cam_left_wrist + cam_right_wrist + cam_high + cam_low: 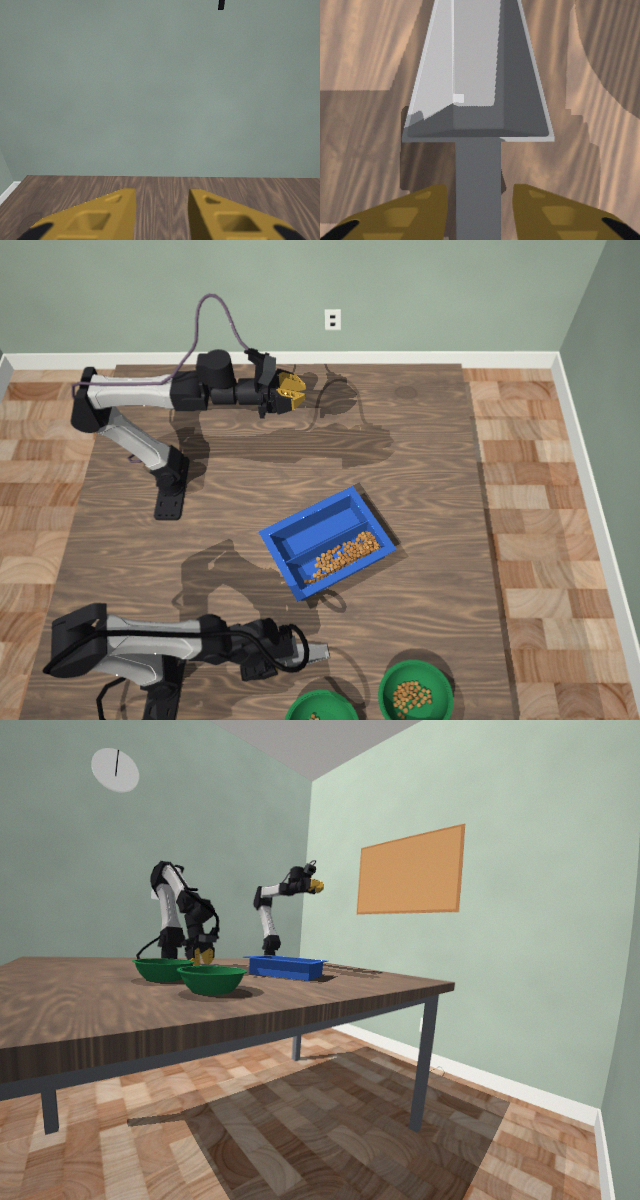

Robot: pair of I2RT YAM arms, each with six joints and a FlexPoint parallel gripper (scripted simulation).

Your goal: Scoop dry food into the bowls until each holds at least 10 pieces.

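Observation:
My right gripper is now 40 mm short of the grey scoop, 10 mm to the right of it and 20 mm above it. Round my right hand: blue box: 150 mm ahead, 270 mm to the left, 10 mm above.

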